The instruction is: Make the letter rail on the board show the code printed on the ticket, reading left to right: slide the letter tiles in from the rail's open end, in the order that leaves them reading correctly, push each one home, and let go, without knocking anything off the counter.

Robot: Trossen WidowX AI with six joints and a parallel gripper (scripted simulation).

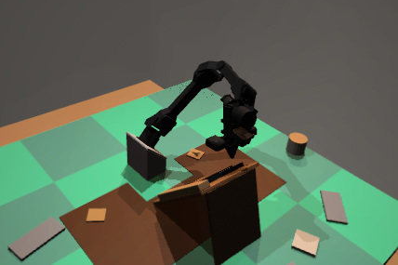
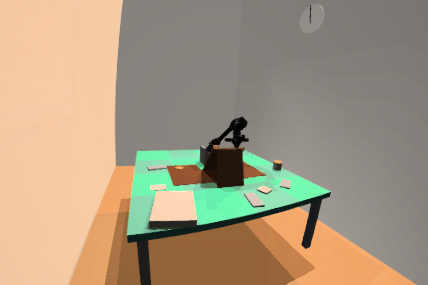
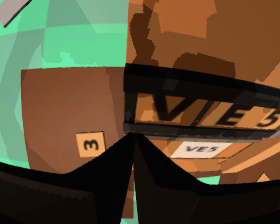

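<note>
My gripper tip is now 10 cm to the left of the white ticket, 10 cm above it and 6 cm past it. From my gripper tip the other things lie so: large beige slab: 58 cm to the right, 31 cm ahead, 18 cm below; then mat: 20 cm below, 15 cm behind, 10 cm to the right.
</note>
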